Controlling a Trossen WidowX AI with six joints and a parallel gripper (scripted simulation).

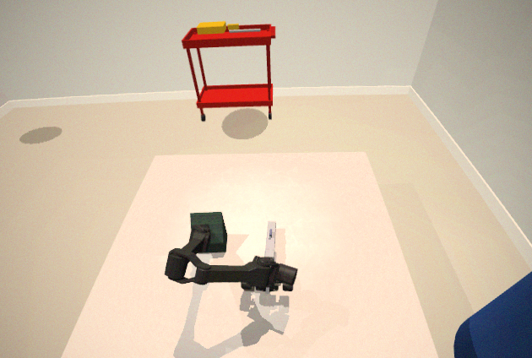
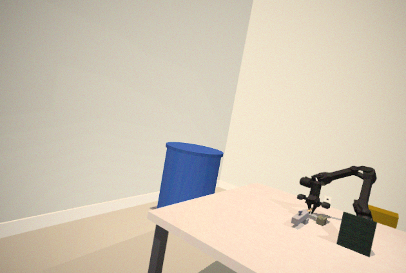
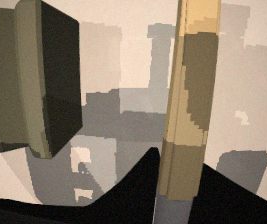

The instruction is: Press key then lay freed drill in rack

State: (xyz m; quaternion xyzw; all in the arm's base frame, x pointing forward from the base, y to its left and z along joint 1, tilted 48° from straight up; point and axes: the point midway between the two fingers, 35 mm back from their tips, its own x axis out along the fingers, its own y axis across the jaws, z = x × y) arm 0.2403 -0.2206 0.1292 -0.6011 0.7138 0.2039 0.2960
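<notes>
Right now the tan drill is 40 mm to the left of my gripper tip, 30 mm above it and 10 mm ahead of it. Round my gripper tip: dark blue key 230 mm to the left, 40 mm ahead, 30 mm above; olive rack 70 mm behind, 50 mm to the left; grey block 200 mm to the left, 40 mm ahead, 20 mm above.
</notes>
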